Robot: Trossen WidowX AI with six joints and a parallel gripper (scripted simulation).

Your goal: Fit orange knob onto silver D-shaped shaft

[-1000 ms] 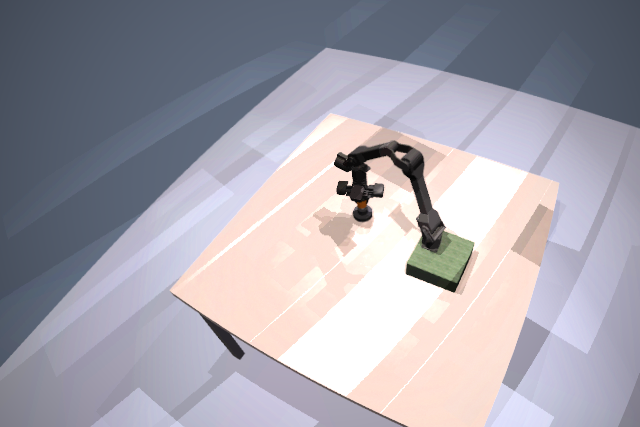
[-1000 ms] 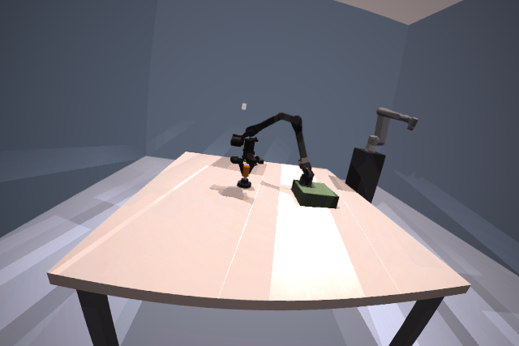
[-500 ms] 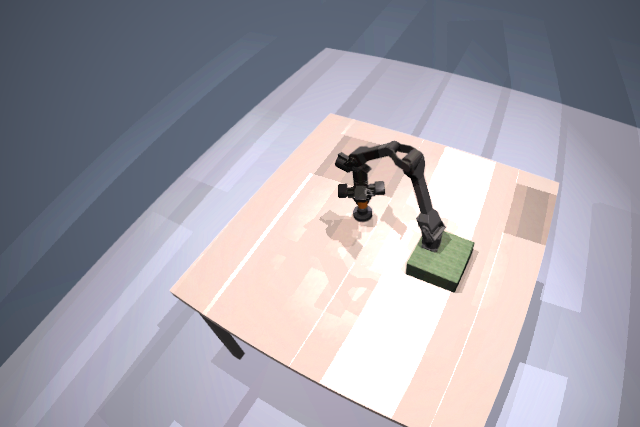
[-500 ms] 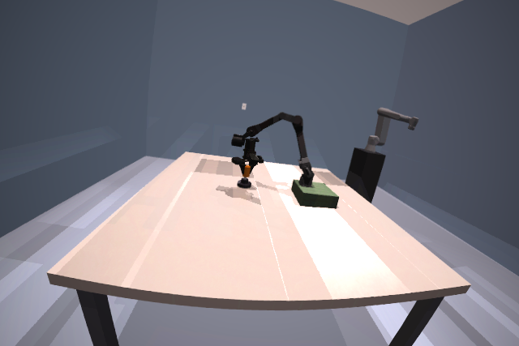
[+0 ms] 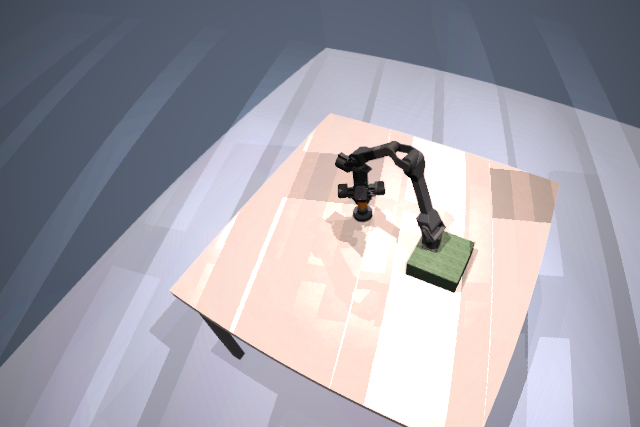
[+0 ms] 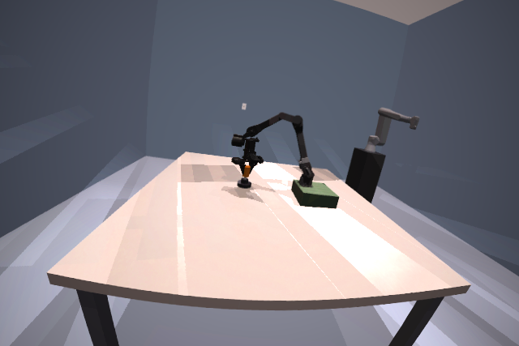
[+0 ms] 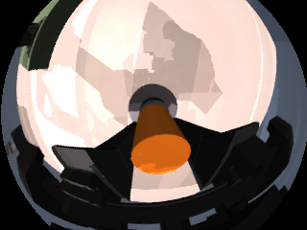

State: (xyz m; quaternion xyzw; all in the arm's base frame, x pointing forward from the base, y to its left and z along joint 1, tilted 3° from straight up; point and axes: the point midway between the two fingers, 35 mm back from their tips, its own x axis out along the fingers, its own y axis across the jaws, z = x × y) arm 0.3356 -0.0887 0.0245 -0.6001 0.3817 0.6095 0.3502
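My gripper tip is now 30 mm below the orange knob. Round my gripper tip: round pedestal (40 mm below).
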